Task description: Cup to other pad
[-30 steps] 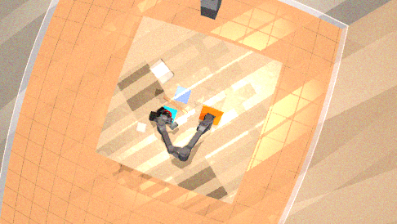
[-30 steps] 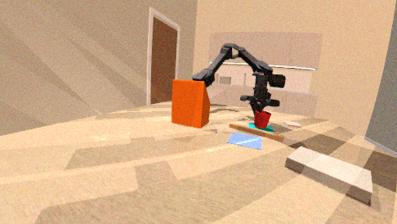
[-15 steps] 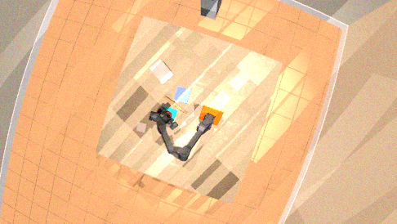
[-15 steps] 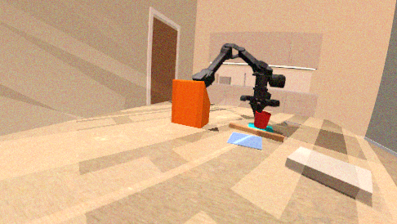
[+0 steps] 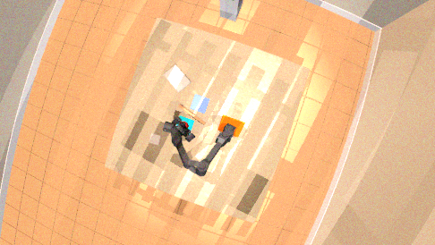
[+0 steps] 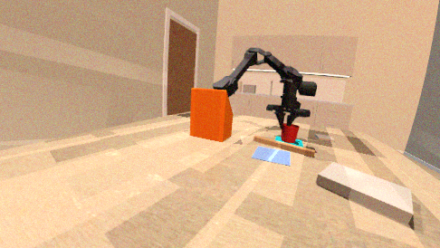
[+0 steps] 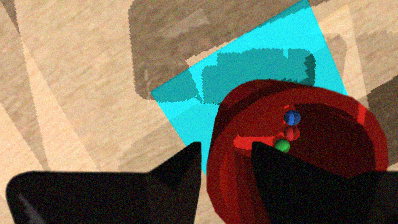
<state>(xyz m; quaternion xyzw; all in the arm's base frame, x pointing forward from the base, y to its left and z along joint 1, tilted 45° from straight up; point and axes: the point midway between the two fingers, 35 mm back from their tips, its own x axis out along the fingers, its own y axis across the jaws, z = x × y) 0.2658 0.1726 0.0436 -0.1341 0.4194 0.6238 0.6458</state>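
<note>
The red cup lies 30 mm ahead of my gripper tip, 10 mm to the right of it and 10 mm below it. Round my gripper tip: blue marble: 40 mm ahead, 30 mm below, 10 mm to the right; then cyan pad: 60 mm below, 30 mm ahead, 10 mm to the right; then wooden bar: 110 mm to the right, 50 mm below, 10 mm ahead.
</note>
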